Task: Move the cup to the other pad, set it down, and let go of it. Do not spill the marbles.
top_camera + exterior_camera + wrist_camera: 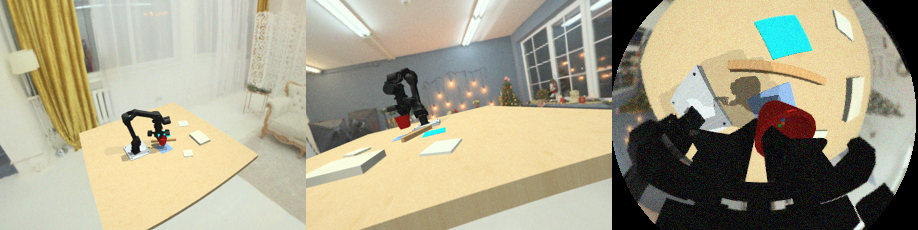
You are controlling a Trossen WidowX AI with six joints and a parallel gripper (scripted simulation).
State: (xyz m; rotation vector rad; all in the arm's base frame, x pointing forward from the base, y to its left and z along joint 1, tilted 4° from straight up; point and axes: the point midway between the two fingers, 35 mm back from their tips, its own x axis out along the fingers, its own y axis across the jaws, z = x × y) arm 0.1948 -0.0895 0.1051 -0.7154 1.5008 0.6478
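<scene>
The wooden strip lies 9 cm ahead of my gripper tip, 8 cm below it and 5 cm to the left of it. Round my gripper tip: red cup 2 cm to the right, 2 cm ahead; light blue pad 9 cm below, 3 cm to the right, 3 cm ahead.
</scene>
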